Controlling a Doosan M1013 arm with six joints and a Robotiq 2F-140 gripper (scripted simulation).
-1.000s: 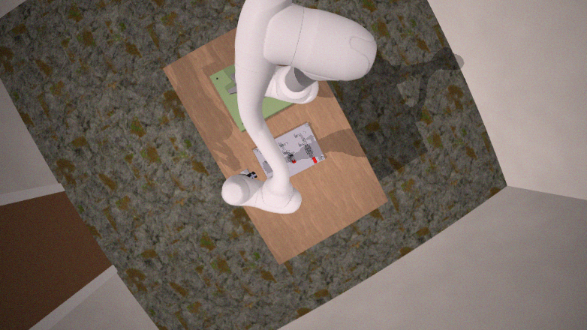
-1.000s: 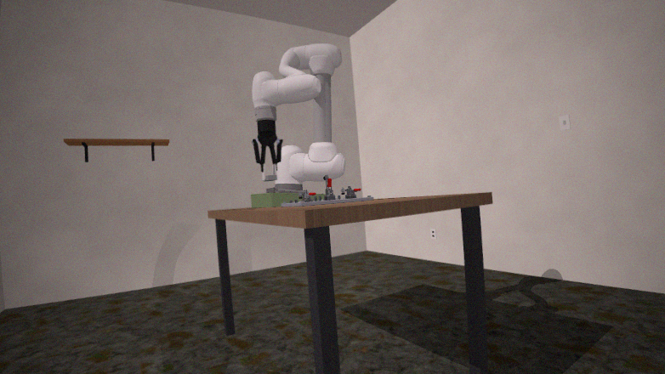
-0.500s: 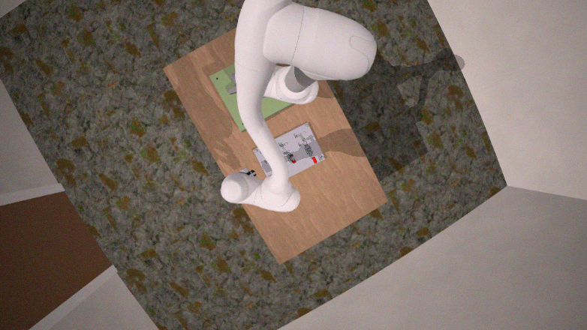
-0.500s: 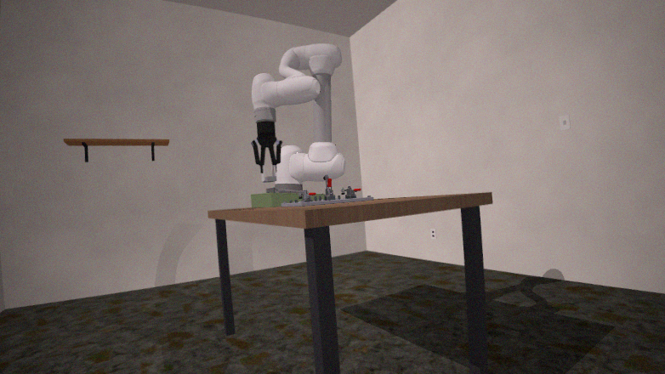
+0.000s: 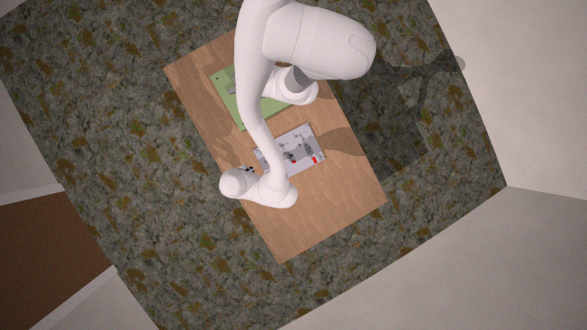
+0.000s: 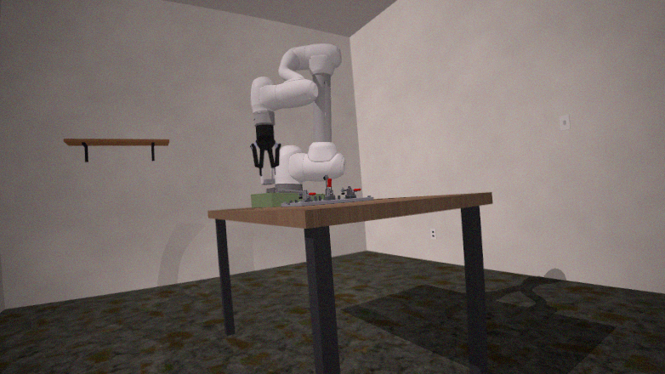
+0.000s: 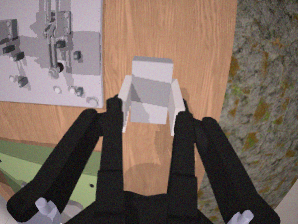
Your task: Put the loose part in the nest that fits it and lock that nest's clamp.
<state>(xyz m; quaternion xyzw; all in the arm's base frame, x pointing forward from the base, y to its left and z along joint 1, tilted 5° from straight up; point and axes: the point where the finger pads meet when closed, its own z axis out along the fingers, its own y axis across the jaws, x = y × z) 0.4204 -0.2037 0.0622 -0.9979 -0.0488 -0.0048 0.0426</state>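
Now: hand 10 mm short of the grey fixture plate, 260 mm to the right of it and 130 mm above it. The rest, counted from my hand: loose part (30 mm below).
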